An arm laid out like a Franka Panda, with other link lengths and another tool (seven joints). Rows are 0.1 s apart.
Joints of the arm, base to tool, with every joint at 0 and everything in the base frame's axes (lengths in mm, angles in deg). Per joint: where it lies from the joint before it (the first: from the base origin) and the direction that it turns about. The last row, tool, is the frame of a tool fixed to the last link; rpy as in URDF.
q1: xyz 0 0 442.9 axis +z
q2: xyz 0 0 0 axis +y
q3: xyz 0 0 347.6 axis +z
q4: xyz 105.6 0 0 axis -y
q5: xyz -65.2 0 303.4 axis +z
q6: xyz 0 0 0 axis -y
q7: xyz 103 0 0 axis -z
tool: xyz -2 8 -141.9 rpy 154.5 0 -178.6
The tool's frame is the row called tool.
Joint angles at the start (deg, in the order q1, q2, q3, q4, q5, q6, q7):
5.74, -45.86, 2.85, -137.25, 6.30, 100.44, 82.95
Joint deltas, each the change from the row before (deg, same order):
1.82, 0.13, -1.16, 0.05, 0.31, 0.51, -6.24
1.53, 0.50, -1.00, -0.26, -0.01, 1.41, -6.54
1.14, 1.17, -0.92, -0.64, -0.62, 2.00, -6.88
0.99, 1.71, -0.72, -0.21, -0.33, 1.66, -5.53
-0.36, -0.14, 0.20, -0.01, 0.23, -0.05, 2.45
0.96, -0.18, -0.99, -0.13, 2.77, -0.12, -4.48
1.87, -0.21, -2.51, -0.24, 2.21, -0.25, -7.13
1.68, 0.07, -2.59, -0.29, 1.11, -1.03, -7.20
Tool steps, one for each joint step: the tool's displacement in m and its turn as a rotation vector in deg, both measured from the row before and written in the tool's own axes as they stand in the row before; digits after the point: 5 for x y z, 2 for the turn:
0.00223, 0.00172, -0.00048, -0.62, 4.11, -5.84
0.00001, 0.00298, 0.00307, -0.81, 3.63, -6.20
-0.00432, 0.00198, 0.00859, -0.17, 3.10, -6.49
-0.00475, 0.00316, 0.01013, 0.17, 2.77, -5.09
-0.00004, -0.00007, -0.00076, -0.12, -1.16, 2.42
0.00415, 0.00088, -0.00023, -1.75, 4.25, -2.22
-0.00066, -0.00246, -0.00187, -2.12, 5.57, -4.26
-0.00238, -0.00671, -0.00043, -0.96, 5.40, -4.43

